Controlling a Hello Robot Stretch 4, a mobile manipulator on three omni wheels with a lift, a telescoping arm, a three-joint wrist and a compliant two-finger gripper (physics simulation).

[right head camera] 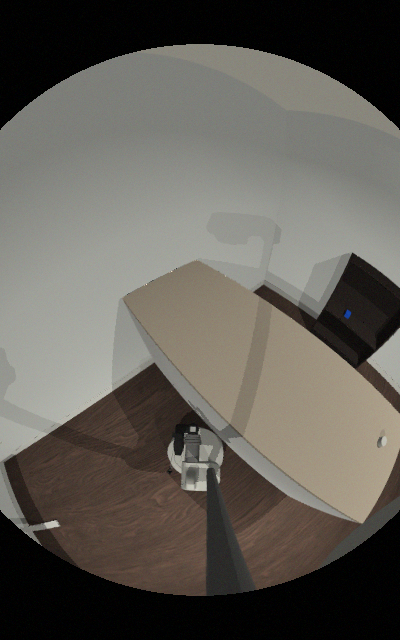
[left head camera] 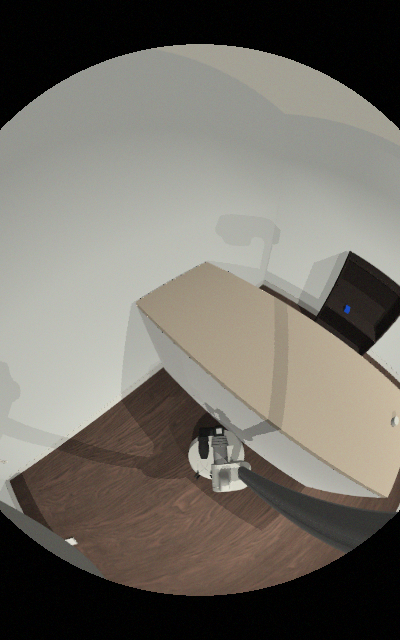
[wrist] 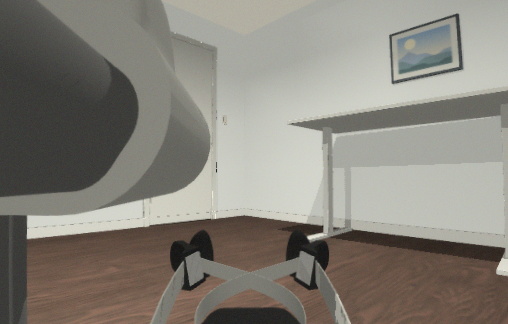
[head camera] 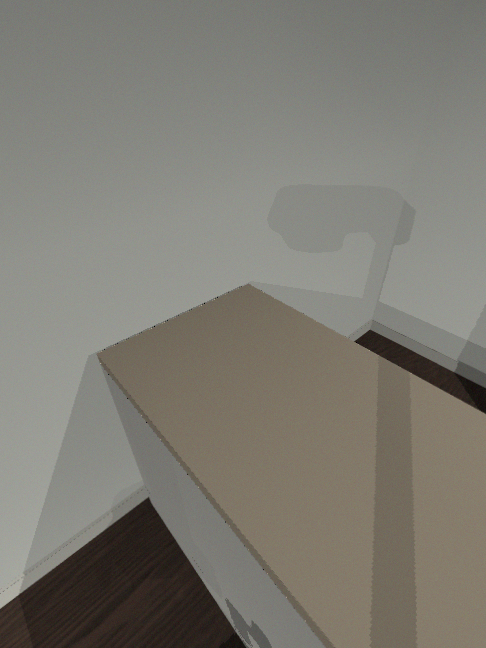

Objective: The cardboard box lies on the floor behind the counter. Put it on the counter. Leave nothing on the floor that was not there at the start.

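Frame: origin at the robot's base, x ahead, y left, z up, level; metres.
Where they show: gripper, between the fingertips: (right head camera: 176,475) (left head camera: 204,479) (wrist: 249,248).
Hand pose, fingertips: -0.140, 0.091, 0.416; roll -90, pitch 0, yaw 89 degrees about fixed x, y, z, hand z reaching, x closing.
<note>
After its pixels a point has its place, as x, y, z.
The counter (head camera: 292,418) @(0.590, -0.103, 0.883) (left head camera: 240,345) @(0.490, -0.103, 0.883) (right head camera: 225,340) @(0.514, -0.158, 0.883) has a tan top and pale sides, and its long side stands right beside my base. A small white round object (left head camera: 395,421) @(-0.115, -0.887, 0.907) (right head camera: 382,441) @(-0.110, -0.886, 0.907) stands on the counter top near its right end. The cardboard box does not show in these views, and the counter hides part of the floor behind it. My gripper (wrist: 249,248) @(-0.140, 0.091, 0.416) is open in the wrist view, its two black fingertips apart with floor showing between them. It points away from the counter, toward a desk and a door.
A dark shelf unit (left head camera: 334,282) (right head camera: 336,285) with a small blue object (left head camera: 347,309) @(1.050, -1.596, 0.467) (right head camera: 347,314) @(1.052, -1.594, 0.465) stands behind the counter. A wall (head camera: 156,183) @(1.053, 0.249, 1.294) meets the counter's far left end. The wrist view shows a white desk (wrist: 327,185) @(-2.405, 0.777, 0.402), a door (wrist: 187,130) and a wall picture (wrist: 426,49) @(-2.188, 1.570, 1.514).
</note>
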